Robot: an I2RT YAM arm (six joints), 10 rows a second.
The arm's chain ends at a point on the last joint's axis. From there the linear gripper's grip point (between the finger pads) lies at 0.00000 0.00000 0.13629 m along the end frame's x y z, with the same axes.
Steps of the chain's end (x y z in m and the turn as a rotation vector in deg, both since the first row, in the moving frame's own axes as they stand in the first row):
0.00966, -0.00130, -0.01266, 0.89, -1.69, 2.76
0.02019, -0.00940, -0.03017, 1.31, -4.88, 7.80
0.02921, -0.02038, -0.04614, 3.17, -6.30, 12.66
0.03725, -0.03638, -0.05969, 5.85, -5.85, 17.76
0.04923, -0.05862, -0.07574, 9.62, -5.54, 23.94
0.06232, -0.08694, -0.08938, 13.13, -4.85, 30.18
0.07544, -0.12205, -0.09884, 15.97, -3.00, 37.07
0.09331, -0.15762, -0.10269, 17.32, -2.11, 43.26
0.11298, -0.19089, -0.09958, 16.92, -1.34, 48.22
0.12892, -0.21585, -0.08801, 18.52, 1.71, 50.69
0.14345, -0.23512, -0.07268, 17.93, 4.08, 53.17
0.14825, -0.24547, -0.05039, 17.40, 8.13, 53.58
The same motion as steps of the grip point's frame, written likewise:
0.00569, -0.00351, -0.01274, 0.89, -1.69, 2.76
0.00884, -0.01329, -0.03070, 1.31, -4.88, 7.80
0.01521, -0.02949, -0.04717, 3.17, -6.30, 12.66
0.02574, -0.05216, -0.06110, 5.85, -5.85, 17.76
0.04121, -0.08341, -0.07825, 9.62, -5.54, 23.94
0.05942, -0.11940, -0.09333, 13.13, -4.85, 30.18
0.08067, -0.15917, -0.10410, 15.97, -3.00, 37.07
0.10354, -0.19621, -0.10867, 17.32, -2.11, 43.26
0.12604, -0.22726, -0.10517, 16.92, -1.34, 48.22
0.15050, -0.25200, -0.09467, 18.52, 1.71, 50.69
0.16992, -0.26709, -0.07915, 17.93, 4.08, 53.17
0.18237, -0.27206, -0.05744, 17.40, 8.13, 53.58

